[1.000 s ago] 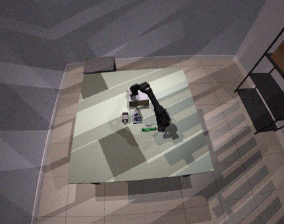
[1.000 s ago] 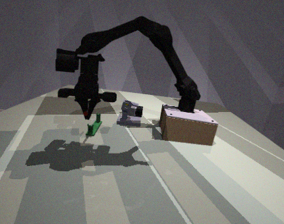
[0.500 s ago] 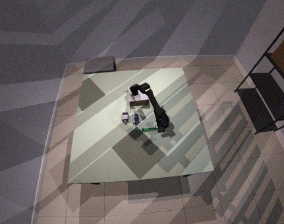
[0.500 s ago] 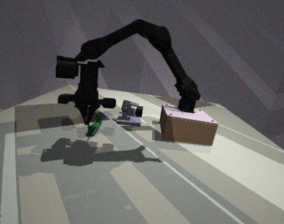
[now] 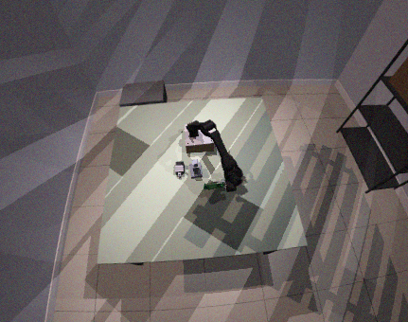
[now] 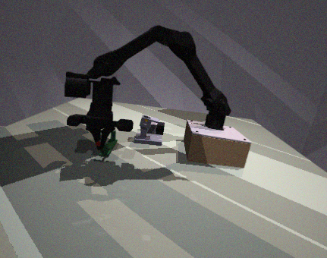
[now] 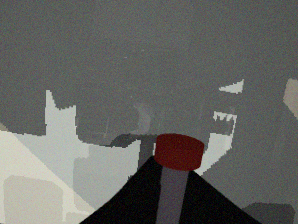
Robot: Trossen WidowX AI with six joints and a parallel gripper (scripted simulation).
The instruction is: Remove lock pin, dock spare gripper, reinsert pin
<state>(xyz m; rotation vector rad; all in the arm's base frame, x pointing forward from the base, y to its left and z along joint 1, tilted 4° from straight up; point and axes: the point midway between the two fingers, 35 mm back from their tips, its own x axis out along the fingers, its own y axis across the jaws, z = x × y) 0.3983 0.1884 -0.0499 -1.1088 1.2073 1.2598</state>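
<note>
The green cradle lies 100 mm to the right of my gripper tip and 20 mm below it. Round my gripper tip: socket (130 mm behind, 210 mm to the right, 10 mm above); spare gripper (150 mm behind, 330 mm to the right, 20 mm below).
</note>
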